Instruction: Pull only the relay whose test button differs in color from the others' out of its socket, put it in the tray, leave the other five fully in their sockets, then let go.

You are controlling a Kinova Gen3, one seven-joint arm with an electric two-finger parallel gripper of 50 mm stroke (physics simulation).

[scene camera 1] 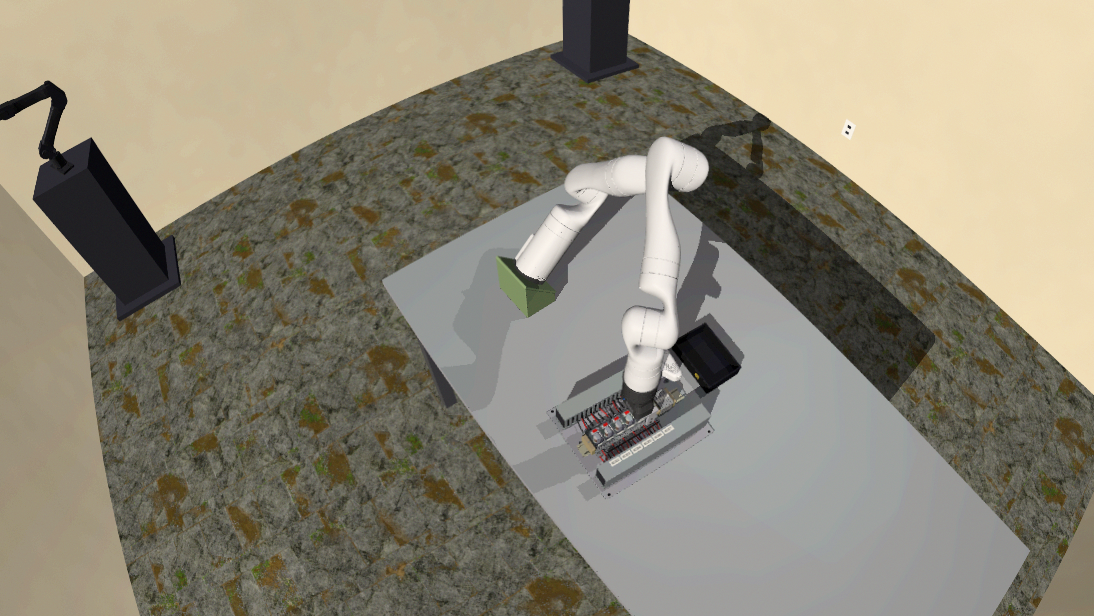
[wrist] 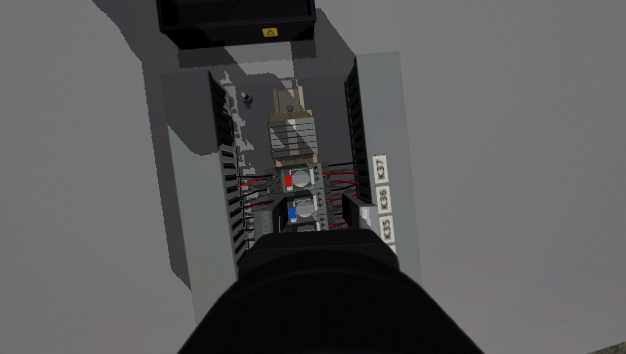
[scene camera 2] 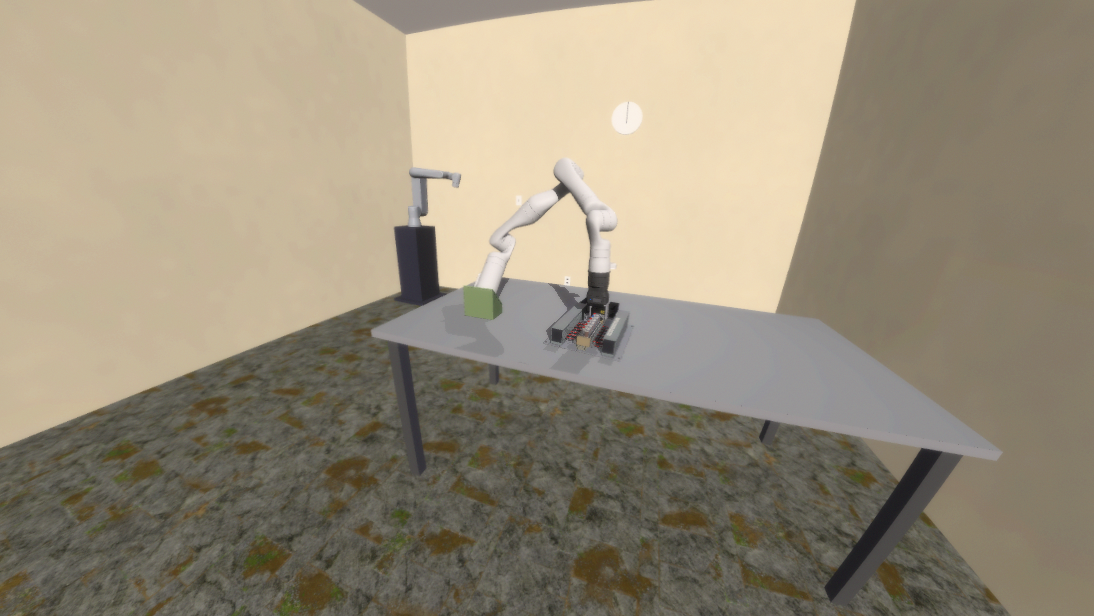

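Pixels of known places: gripper, between the fingertips: (scene camera 1: 643,412) (wrist: 315,207) (scene camera 2: 598,317); arm's base, origin of its link: (scene camera 1: 528,273) (scene camera 2: 484,295).
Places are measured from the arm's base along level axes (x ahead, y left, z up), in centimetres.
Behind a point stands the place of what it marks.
The relay with the blue test button (wrist: 304,208) {x 47.7, y 0.6, z -1.0 cm} sits in its socket in the row, in the wrist view between my two fingertips. My gripper (wrist: 315,207) {x 48.7, y 0.6, z -1.0 cm} is open, pointing down over the row, one finger on each side of this relay; nothing is held. The exact height of the fingertips is hard to tell. A relay with a red button (wrist: 300,178) {x 47.8, y 3.4, z -1.0 cm} sits beside it toward the tray. Several red-button relays (scene camera 1: 606,430) {x 47.4, y -9.0, z -1.0 cm} sit in the row in the first scene view. The black tray (wrist: 237,35) {x 43.4, y 20.4, z -6.1 cm} (scene camera 1: 732,374) {x 52.5, y 28.5, z -6.0 cm} stands past the row's end. My gripper hides part of the row.
Grey wire ducts (wrist: 192,200) {x 37.6, y 3.0, z -1.5 cm} (wrist: 387,110) {x 57.0, y 8.4, z -1.5 cm} flank the row on both sides, the right one with labels K37, K36 and K35. Red and black wires run from the sockets to the ducts. A grey terminal block (wrist: 293,138) {x 47.7, y 7.5, z -3.1 cm} stands between the relays and the tray.
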